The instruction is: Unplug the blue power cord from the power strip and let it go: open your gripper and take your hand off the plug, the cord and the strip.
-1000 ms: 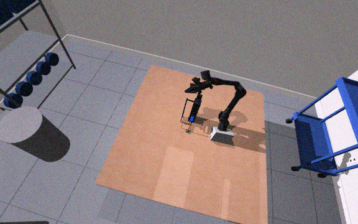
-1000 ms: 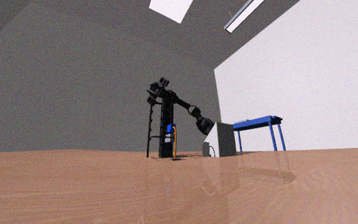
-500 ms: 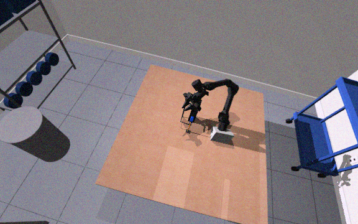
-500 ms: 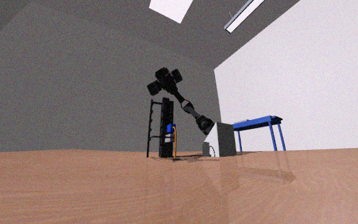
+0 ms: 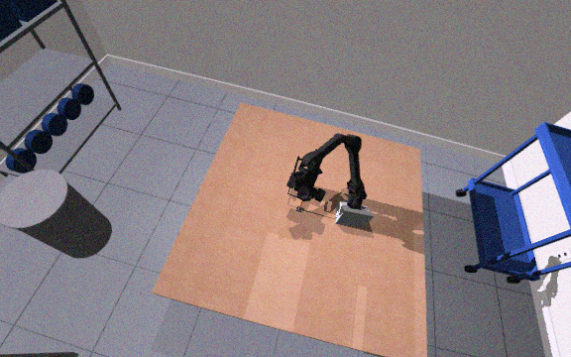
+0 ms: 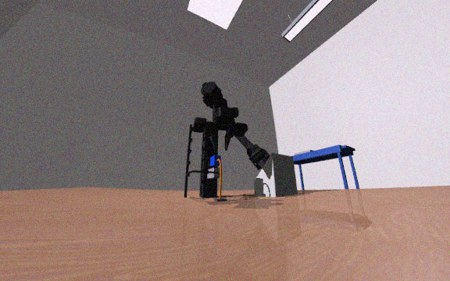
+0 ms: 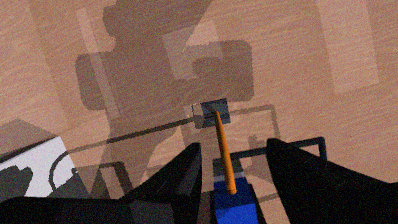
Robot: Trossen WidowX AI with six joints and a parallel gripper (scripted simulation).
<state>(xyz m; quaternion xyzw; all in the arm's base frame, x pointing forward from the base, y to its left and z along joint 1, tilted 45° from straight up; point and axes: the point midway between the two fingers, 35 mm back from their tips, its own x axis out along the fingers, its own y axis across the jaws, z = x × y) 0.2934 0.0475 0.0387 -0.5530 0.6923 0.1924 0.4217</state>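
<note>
Now: the blue plug 8 cm to the right of my gripper tip, 2 cm below it and 2 cm behind it.
</note>
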